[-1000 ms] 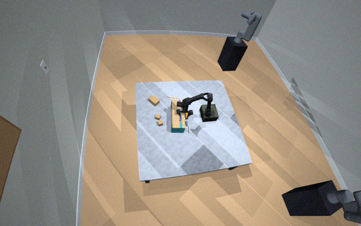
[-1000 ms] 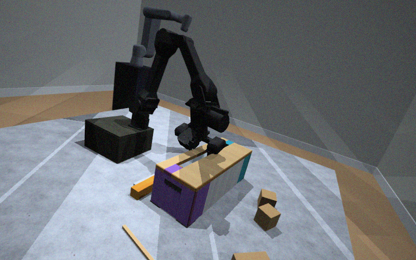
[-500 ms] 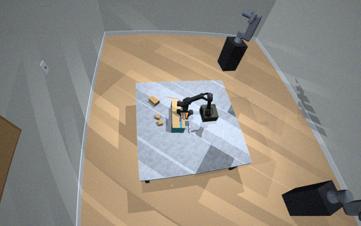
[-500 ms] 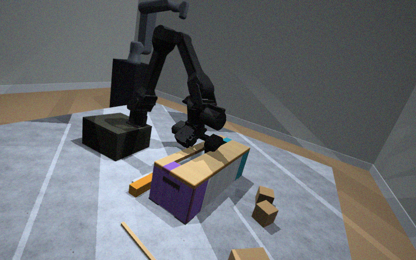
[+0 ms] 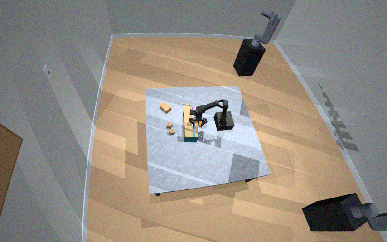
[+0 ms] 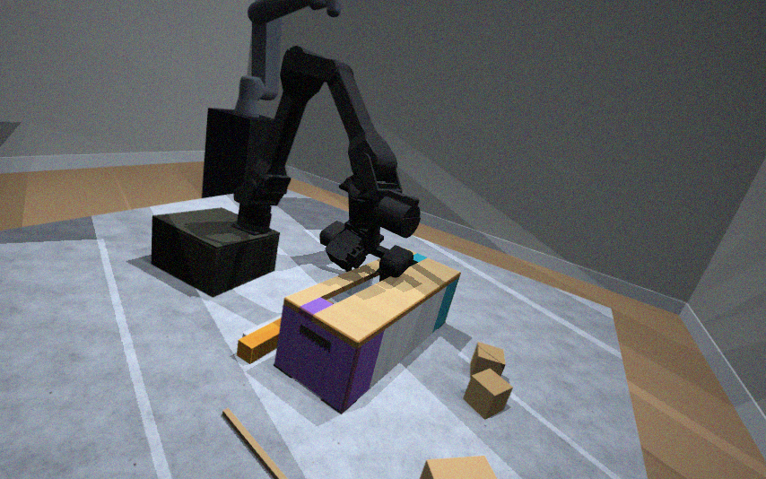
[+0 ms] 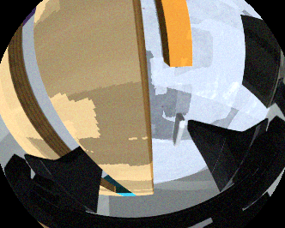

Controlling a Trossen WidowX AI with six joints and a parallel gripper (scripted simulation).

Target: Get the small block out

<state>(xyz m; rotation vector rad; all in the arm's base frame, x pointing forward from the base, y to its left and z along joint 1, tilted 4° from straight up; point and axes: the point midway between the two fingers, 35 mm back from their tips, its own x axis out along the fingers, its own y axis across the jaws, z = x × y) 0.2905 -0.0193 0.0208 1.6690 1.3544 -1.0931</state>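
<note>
The blue block is 6 cm ahead of my gripper tip and 1 cm to the left of it. The rest, counted from my gripper tip: thin wooden stick 38 cm to the right, 8 cm below, 4 cm ahead; box 5 cm to the right, 3 cm below, 2 cm ahead; orange bar 14 cm to the right, 8 cm behind, 7 cm below.
</note>
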